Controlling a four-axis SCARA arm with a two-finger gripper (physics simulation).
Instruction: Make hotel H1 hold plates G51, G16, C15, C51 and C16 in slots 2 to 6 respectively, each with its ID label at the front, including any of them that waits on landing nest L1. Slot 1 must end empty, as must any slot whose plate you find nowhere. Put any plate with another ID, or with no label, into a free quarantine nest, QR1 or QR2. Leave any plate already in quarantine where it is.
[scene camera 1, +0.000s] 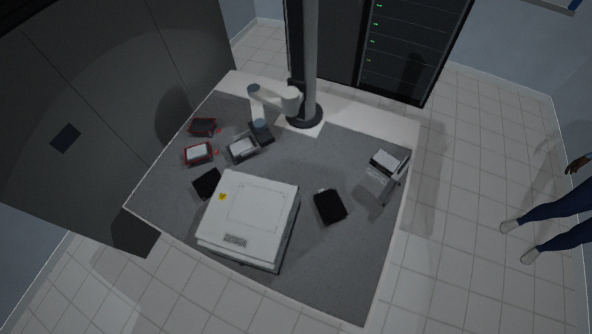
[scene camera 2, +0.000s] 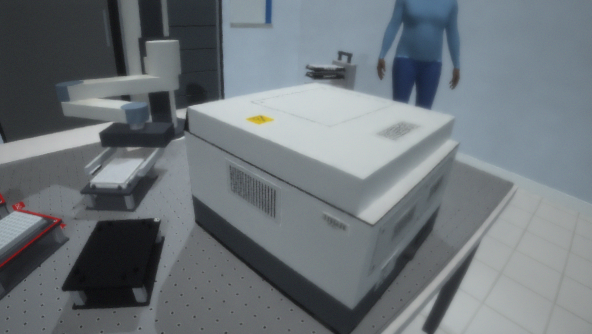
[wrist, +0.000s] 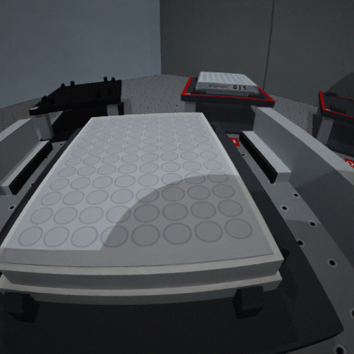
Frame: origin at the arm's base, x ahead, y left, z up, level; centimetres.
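Seen in the pictures: gripper, fingertip midpoint: (scene camera 1: 237, 147) (scene camera 2: 113, 172); arm's base, origin of the base link: (scene camera 1: 304, 114).
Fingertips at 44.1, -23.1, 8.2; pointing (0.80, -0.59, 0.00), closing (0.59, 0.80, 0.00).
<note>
Offsets run from my fingertips to a thing's top centre, as dx, dy, dz.
My gripper (scene camera 1: 243, 143) (scene camera 2: 121, 165) (wrist: 143, 125) is open, its fingers on both sides of a white plate @(-1.9, +1.5, -0.5) (scene camera 1: 243, 147) (scene camera 2: 117, 172) (wrist: 145, 200), apart from it. The plate lies on a dark nest @(-1.9, +1.5, -0.9) (scene camera 2: 107, 191) (wrist: 165, 325); its edge facing the wrist camera bears no label. Landing nest L1 @(+25.2, -4.7, -0.9) (scene camera 1: 206, 183) (scene camera 2: 115, 255) (wrist: 82, 95) is empty. Quarantine nest QR1 (wrist: 270, 99) holds plate G15 @(+11.4, -22.5, -0.5) (scene camera 1: 198, 152) (wrist: 227, 82). The red-edged QR2 @(-7.3, -33.0, -1.3) (scene camera 1: 202, 126) (wrist: 342, 107) is empty. Hotel H1 (scene camera 1: 400, 169) (scene camera 2: 348, 75) has a plate @(-11.6, +79.1, +17.1) (scene camera 1: 386, 161) at its top; its slots and IDs are unreadable.
A large white instrument @(+36.1, +31.4, +18.6) (scene camera 1: 257, 200) (scene camera 2: 280, 135) stands beside L1 and partly hides the hotel in scene camera 2. Another black nest @(+11.5, +60.9, -1.5) (scene camera 1: 330, 206) stands between the instrument and the hotel. The arm's column (scene camera 1: 310, 60) rises at the back. A person (scene camera 2: 422, 50) stands beyond the table.
</note>
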